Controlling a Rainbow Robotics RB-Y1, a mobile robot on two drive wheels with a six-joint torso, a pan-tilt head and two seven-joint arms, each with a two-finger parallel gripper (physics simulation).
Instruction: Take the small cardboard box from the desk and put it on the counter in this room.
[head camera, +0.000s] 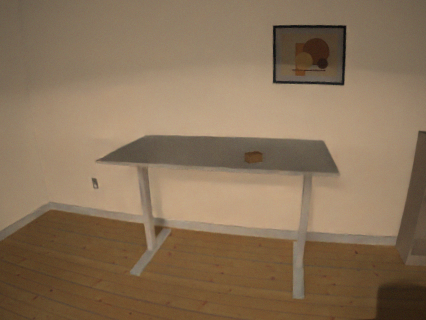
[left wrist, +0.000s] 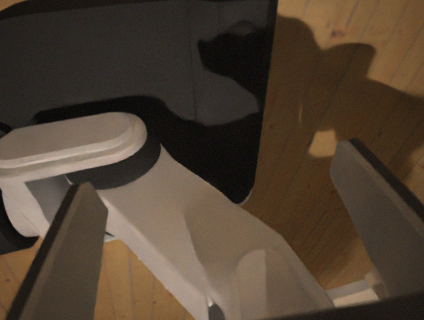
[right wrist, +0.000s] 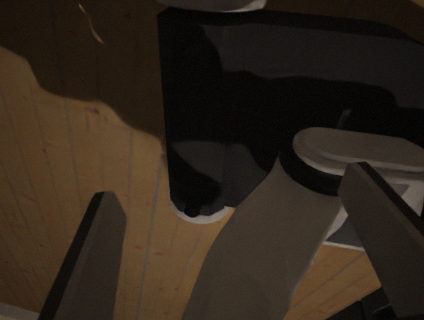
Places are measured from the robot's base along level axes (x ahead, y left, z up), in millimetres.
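Pixels of known places: left gripper, between the fingertips: (left wrist: 215, 176); right gripper, between the fingertips: (right wrist: 231, 191).
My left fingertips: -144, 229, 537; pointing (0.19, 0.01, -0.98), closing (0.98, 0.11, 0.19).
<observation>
Behind a point stands the place of what it marks, as x, y, z.
A small brown cardboard box (head camera: 253, 157) @(1496, -122, 985) sits on the grey top of the desk (head camera: 195, 150) @(1785, 257, 951), right of its middle and nearer the front edge, in the head view. The desk stands against the wall, some distance ahead. My left gripper (left wrist: 215, 176) @(-144, 229, 537) is open, its fingers wide apart with no object between them. My right gripper (right wrist: 231, 191) @(-84, -235, 546) is open too, with no object between its fingers. Both hang beside my own base and body, away from the desk. The counter cannot be made out for certain in these views.
The desk has two white legs with feet (head camera: 150, 252) (head camera: 298, 280) reaching forward over the wood floor (head camera: 220, 280) @(1563, 95, 1). A tall pale piece of furniture (head camera: 412, 210) @(1763, -1449, 446) stands at the right edge of the head view. A framed picture (head camera: 309, 55) @(2090, -596, 1603) hangs above the desk. A dark shadow lies at the lower right.
</observation>
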